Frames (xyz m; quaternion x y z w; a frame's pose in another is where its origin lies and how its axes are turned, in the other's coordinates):
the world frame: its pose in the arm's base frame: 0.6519 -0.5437 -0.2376 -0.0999 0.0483 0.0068 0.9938
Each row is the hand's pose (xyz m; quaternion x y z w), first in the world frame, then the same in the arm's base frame.
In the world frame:
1: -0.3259 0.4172 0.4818 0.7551 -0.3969 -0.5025 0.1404
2: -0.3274 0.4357 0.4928 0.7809 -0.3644 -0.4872 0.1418
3: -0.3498 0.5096 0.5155 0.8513 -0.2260 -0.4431 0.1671
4: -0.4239 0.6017 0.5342 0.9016 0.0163 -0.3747 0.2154
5: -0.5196 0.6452 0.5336 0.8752 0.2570 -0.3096 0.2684
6: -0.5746 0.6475 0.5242 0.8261 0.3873 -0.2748 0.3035
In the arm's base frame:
1: 0.3635 -0.0401 0.1815 0.7148 -0.4327 -0.4953 0.2376
2: 0.3626 -0.0198 0.1887 0.7408 -0.3986 -0.4845 0.2398
3: 0.3407 0.0570 0.1984 0.8094 -0.2550 -0.4577 0.2650
4: 0.2666 0.1507 0.2056 0.8563 -0.0047 -0.4161 0.3059
5: 0.1703 0.1929 0.2058 0.8263 0.2434 -0.3738 0.3439
6: 0.1146 0.1930 0.2015 0.7747 0.3777 -0.3496 0.3673

